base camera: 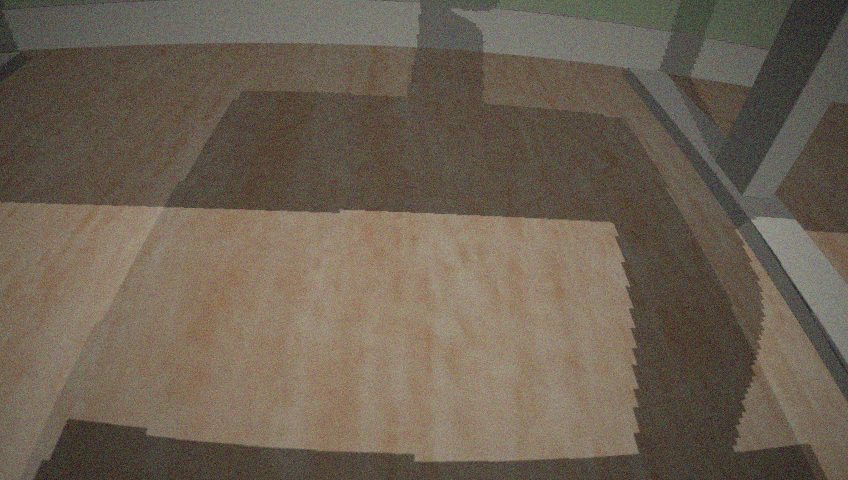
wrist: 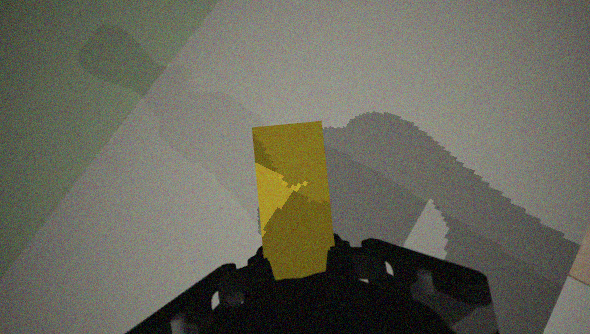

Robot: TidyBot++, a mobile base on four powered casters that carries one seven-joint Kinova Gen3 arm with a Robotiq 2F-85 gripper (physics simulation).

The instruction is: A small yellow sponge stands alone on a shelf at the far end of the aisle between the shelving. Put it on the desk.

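Observation:
The yellow sponge is held upright in the picture between the fingertips of my gripper in the wrist view. My gripper is shut on it. Behind the sponge, the grey desk top fills much of the wrist view, with shadows of the arm and gripper across it. The sponge is over the desk top; the gap between them cannot be told. In the base camera view, part of the desk's frame shows at the right: a slanting dark leg on a long pale foot. The gripper does not show there.
A green wall stands behind the desk, with a pale skirting at its base in the base camera view. The wooden floor lies ahead of the base, with broad shadows. Part of another foot shows at the far left edge.

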